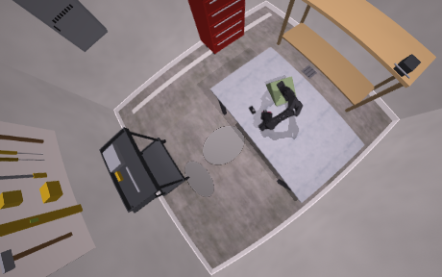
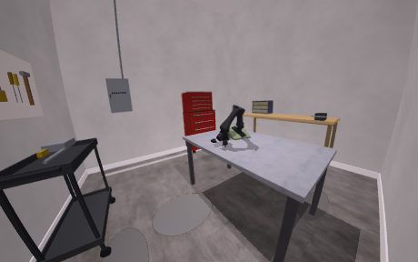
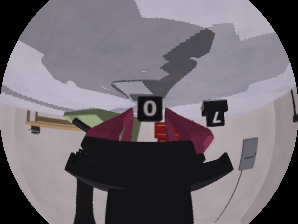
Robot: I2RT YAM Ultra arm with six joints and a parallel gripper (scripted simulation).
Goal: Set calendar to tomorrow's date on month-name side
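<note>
Now: hand 1 cm to the left of the black calendar cube and 1 cm above it.
</note>
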